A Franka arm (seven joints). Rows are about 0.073 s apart.
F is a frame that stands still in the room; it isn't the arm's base.
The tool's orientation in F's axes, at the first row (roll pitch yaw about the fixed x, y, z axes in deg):
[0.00, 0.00, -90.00]
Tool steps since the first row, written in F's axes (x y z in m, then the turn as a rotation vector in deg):
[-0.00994, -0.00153, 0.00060, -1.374, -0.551, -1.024]
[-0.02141, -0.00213, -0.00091, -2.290, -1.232, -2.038]
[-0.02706, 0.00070, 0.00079, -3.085, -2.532, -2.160]
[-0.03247, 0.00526, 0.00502, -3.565, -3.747, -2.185]
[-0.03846, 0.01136, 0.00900, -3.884, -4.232, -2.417]
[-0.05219, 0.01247, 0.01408, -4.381, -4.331, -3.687]
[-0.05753, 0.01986, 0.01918, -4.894, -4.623, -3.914]
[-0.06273, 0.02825, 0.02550, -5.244, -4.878, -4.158]
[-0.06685, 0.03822, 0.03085, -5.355, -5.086, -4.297]
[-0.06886, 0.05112, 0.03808, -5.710, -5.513, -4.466]
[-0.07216, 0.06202, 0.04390, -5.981, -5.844, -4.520]
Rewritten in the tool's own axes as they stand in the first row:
[0.00153, -0.00994, 0.00060, 0.551, -1.374, -1.024]
[0.00213, -0.02141, -0.00091, 1.232, -2.290, -2.038]
[-0.00070, -0.02706, 0.00079, 2.532, -3.085, -2.160]
[-0.00526, -0.03247, 0.00502, 3.747, -3.565, -2.185]
[-0.01136, -0.03846, 0.00900, 4.232, -3.884, -2.417]
[-0.01247, -0.05219, 0.01408, 4.331, -4.381, -3.687]
[-0.01986, -0.05753, 0.01918, 4.623, -4.894, -3.914]
[-0.02825, -0.06273, 0.02550, 4.878, -5.244, -4.158]
[-0.03822, -0.06685, 0.03085, 5.086, -5.355, -4.297]
[-0.05112, -0.06886, 0.03808, 5.513, -5.710, -4.466]
[-0.06202, -0.07216, 0.04390, 5.844, -5.981, -4.520]

